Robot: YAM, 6 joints.
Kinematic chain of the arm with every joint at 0, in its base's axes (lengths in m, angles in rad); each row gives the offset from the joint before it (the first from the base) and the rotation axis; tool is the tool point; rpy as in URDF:
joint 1: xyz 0 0 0.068 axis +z
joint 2: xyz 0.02 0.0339 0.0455 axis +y
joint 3: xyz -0.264 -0.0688 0 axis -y
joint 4: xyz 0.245 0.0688 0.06 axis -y
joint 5: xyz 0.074 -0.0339 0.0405 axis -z
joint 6: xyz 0.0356 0 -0.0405 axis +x
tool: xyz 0 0 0 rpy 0 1.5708 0
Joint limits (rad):
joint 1: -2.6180..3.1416
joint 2: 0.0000..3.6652
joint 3: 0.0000..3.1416
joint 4: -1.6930..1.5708
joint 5: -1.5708..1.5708
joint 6: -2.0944..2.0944
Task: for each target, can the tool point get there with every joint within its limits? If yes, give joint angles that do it. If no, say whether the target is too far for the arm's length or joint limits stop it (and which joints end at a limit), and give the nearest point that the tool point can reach.
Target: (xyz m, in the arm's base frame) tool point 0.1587 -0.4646 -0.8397
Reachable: no: too far | nearest point 0.1135 -0.3322 -0.3655 | short by 0.494 m
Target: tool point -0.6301 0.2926 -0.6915
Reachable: no: too far | nearest point -0.4068 0.1889 -0.3201 | short by 0.446 m
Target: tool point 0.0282 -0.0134 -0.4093
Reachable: no: joint limits stop it (at a limit: joint 2) | nearest point 0.0657 -0.0312 -0.3347 | short by 0.085 m
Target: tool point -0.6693 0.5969 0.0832
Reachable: no: too far | nearest point -0.4817 0.4296 0.0919 | short by 0.251 m
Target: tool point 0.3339 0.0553 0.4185
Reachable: yes | joints 0.1998 1.4442 1.4396 -0.1427 0.3468 -0.4353
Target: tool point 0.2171 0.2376 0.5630
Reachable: yes | joints 0.7456 1.8511 2.6284 -0.9721 -0.8712 0.6892
